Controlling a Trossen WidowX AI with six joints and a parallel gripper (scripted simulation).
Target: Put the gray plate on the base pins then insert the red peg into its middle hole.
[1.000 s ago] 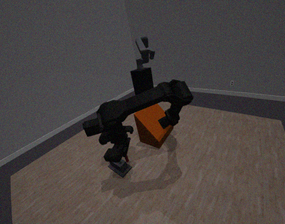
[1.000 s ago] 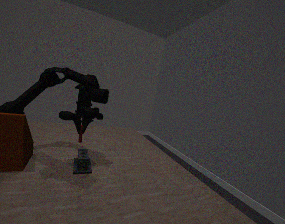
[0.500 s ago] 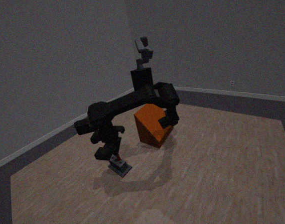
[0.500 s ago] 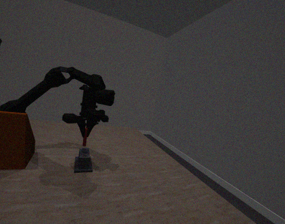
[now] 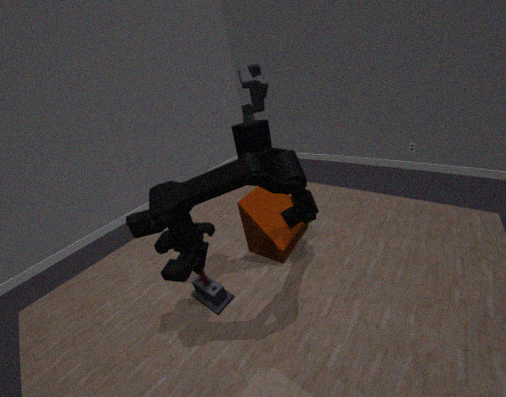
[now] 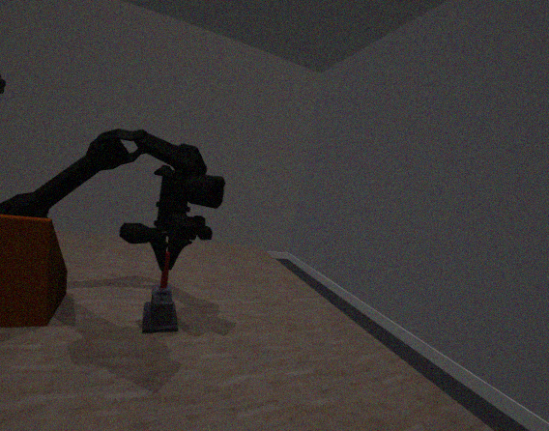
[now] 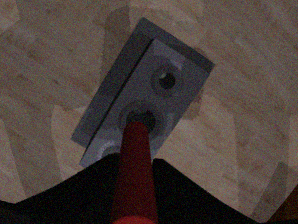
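Now: the gray plate 70 mm below my gripper tip. From my gripper tip the other things lie so: red peg right at my gripper tip; base 100 mm below.
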